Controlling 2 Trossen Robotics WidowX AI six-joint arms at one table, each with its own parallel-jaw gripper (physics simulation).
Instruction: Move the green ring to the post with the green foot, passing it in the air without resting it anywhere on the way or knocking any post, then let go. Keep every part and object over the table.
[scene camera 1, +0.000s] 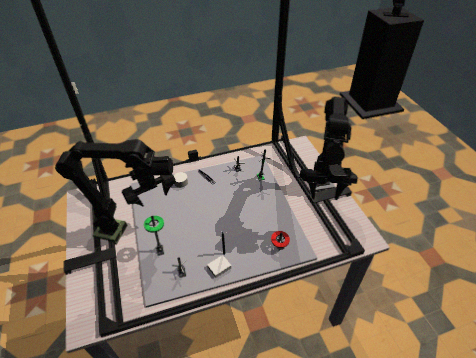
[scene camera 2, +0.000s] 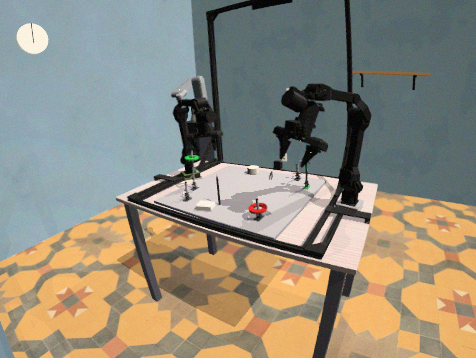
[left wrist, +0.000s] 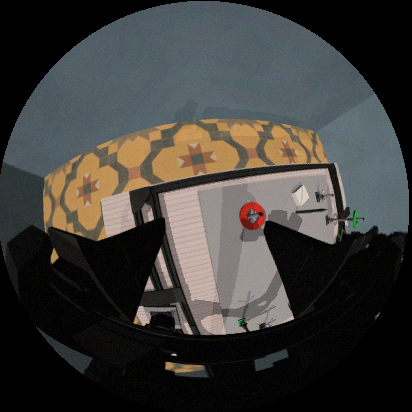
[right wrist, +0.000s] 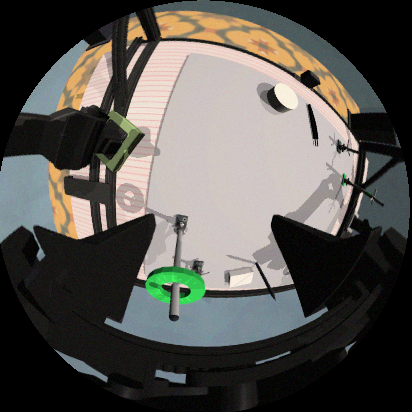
Labels:
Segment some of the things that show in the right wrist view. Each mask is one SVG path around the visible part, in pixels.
My right gripper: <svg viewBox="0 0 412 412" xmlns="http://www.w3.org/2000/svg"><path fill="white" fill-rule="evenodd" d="M14 291L42 337L53 349L82 360L107 376L107 381L78 371L114 394L153 408L174 412L232 412L257 407L290 395L338 364L364 337L383 309L398 276L407 239L393 227L389 227L383 232L377 244L382 226L342 238L285 216L273 214L270 227L291 275L304 317L324 307L328 310L290 331L257 341L223 346L165 343L136 336L104 323L106 317L118 323L122 322L130 293L156 226L153 213L141 215L79 239L33 225L35 237L45 254L40 261L36 257L39 246L33 233L22 225L0 242ZM155 370L184 373L185 383L157 377Z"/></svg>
A green ring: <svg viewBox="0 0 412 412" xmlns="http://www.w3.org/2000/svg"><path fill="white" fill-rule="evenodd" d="M146 277L145 288L148 293L163 302L169 303L170 292L161 287L161 284L166 282L179 282L189 287L187 291L179 293L179 304L196 301L205 292L202 277L193 270L184 267L162 266L153 269Z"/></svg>

